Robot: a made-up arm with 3 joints. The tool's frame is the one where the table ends. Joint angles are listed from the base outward.
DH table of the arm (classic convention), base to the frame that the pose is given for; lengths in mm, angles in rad. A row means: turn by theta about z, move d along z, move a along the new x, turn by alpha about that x. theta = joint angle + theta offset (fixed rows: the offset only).
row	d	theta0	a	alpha
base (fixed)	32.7	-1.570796	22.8	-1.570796
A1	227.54	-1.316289	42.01	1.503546
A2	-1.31	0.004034	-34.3	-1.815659
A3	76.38	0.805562	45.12	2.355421
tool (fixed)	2.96	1.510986	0	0
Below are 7 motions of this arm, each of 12 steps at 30 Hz.
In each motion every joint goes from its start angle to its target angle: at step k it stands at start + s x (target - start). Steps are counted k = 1, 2, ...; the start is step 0. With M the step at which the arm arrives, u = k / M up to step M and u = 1 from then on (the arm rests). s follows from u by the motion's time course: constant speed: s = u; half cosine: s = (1 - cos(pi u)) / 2; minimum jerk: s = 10 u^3 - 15 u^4 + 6 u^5.
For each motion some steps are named. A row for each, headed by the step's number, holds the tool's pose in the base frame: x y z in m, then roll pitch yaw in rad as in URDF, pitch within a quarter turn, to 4 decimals.
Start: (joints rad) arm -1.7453 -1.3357 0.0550
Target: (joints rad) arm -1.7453 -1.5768 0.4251
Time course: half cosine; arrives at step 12
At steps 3, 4, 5, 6, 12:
3: 0.2419 0.0759 0.0946 -2.3135 0.1577 2.0001
4: 0.2415 0.0758 0.0957 -2.2850 0.1388 2.0418
5: 0.2412 0.0756 0.0968 -2.2522 0.1163 2.0896
6: 0.2410 0.0756 0.0980 -2.2174 0.0914 2.1398
12: 0.2406 0.0760 0.1017 -2.0864 -0.0098 2.3248

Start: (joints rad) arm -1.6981 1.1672 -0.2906
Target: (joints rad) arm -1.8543 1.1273 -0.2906
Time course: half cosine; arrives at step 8
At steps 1, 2, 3, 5, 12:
1: 0.2566 -0.0451 0.0714 -2.4136 0.4324 -0.6630
2: 0.2568 -0.0443 0.0718 -2.4282 0.4214 -0.6648
3: 0.2572 -0.0431 0.0724 -2.4499 0.4051 -0.6671
5: 0.2581 -0.0402 0.0736 -2.5009 0.3668 -0.6710
12: 0.2588 -0.0378 0.0745 -2.5418 0.3363 -0.6728

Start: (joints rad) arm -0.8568 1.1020 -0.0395
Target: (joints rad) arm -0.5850 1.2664 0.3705
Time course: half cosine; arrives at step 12
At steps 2, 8, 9, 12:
2: 0.2515 -0.0743 0.0469 -1.2671 0.5385 -0.1013
8: 0.2344 -0.0838 0.0359 -0.9211 0.4923 -0.1701
9: 0.2316 -0.0847 0.0340 -0.8723 0.4906 -0.1853
12: 0.2276 -0.0858 0.0312 -0.8050 0.4910 -0.2085

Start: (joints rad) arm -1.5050 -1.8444 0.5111
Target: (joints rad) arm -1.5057 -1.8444 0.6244
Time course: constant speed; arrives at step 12
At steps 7, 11, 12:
7: 0.2300 0.0597 0.1256 -2.1929 -0.1951 2.6626
11: 0.2316 0.0599 0.1261 -2.1690 -0.2178 2.6769
12: 0.2320 0.0600 0.1263 -2.1630 -0.2235 2.6803

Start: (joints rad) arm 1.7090 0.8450 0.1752
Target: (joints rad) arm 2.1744 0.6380 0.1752
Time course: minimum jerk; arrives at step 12
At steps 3, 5, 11, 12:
3: 0.2611 0.0102 -0.0147 1.4267 -0.1494 0.0932
5: 0.2637 0.0138 -0.0118 1.5388 -0.1324 0.0332
11: 0.2699 0.0219 -0.0036 1.8291 -0.0358 -0.0945
12: 0.2700 0.0219 -0.0035 1.8313 -0.0348 -0.0952

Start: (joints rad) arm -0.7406 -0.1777 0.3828
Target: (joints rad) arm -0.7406 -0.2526 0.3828
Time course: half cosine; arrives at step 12
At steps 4, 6, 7, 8, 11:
4: 0.2874 -0.0607 0.0965 -1.2162 -0.7982 0.5545
6: 0.2874 -0.0602 0.0975 -1.2305 -0.8115 0.5735
7: 0.2874 -0.0599 0.0981 -1.2381 -0.8183 0.5836
8: 0.2874 -0.0596 0.0986 -1.2453 -0.8246 0.5931
11: 0.2874 -0.0591 0.0996 -1.2597 -0.8366 0.6118

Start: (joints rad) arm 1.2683 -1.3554 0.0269
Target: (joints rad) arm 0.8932 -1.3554 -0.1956
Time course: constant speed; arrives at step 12
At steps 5, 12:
5: 0.2381 -0.1360 0.0070 0.7915 -0.5143 -1.9373
12: 0.2353 -0.1386 0.0373 0.7485 -0.7872 -1.9173

